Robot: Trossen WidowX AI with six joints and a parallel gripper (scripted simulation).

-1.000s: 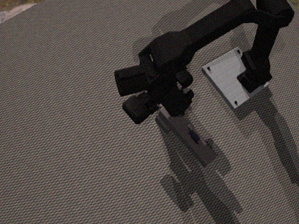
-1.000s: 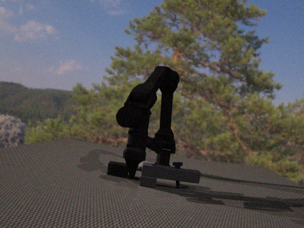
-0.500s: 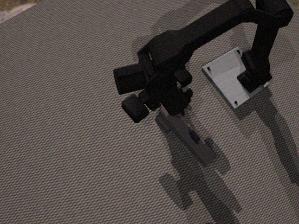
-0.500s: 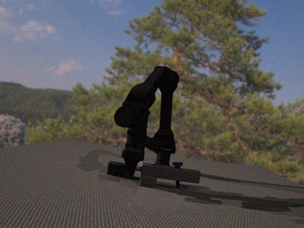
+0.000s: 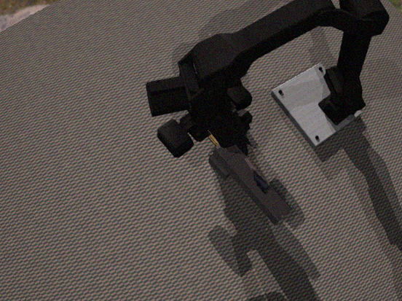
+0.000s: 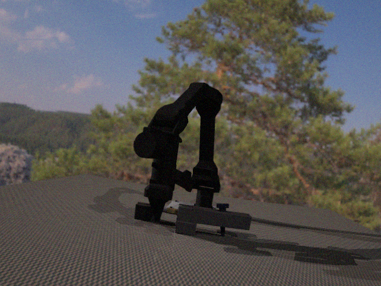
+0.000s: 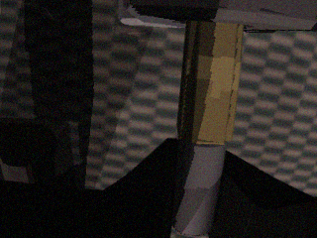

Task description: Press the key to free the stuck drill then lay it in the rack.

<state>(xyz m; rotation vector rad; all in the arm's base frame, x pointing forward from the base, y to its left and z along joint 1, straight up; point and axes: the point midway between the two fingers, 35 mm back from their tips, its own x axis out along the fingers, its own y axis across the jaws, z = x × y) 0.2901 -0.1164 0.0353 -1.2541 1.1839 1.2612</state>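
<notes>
The yellow drill is 50 mm to the left of my gripper tip and 30 mm above it. From my gripper tip the other things lie so: dark key (160 mm to the left, 30 mm above, 10 mm behind); dark grey block (130 mm to the left, 20 mm above, 10 mm behind).
</notes>
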